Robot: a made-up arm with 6 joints.
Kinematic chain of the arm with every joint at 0, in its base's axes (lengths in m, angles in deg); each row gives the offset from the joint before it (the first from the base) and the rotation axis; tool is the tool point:
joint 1: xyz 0 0 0.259 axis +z
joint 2: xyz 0 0 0 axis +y
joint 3: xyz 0 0 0.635 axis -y
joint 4: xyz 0 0 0 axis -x
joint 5: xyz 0.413 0 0 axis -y
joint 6: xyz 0 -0.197 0 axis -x
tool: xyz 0 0 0
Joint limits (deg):
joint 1: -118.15..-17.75
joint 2: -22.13..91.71
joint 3: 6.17..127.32
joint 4: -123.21..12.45
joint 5: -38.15..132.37
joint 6: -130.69..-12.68
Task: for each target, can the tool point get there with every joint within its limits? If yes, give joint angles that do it. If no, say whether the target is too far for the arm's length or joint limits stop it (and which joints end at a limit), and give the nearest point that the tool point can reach.
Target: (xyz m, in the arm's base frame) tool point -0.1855 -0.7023 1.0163
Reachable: yes | joints -89.69 33.88 74.92 -16.05 70.47 -26.06
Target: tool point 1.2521 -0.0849 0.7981
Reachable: no: too far | nearest point 0.9732 -0.1982 0.6959 | short by 0.318 m
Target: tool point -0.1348 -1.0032 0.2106
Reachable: yes | joints -86.50 77.98 55.14 -6.42 54.85 -119.89
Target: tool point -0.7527 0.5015 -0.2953
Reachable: no: joint limits stop it (at a limit: joint 1, joint 2, joint 3) | nearest point -0.3874 -0.4052 -0.1816 | short by 0.984 m
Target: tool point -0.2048 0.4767 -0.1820
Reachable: no: joint limits stop it (at a limit: joint 1, joint 2, joint 3) | nearest point -0.2948 -0.3925 -0.1859 | short by 0.874 m
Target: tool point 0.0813 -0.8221 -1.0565
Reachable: no: too far | nearest point 0.0690 -0.6981 -0.2126 | short by 0.853 m
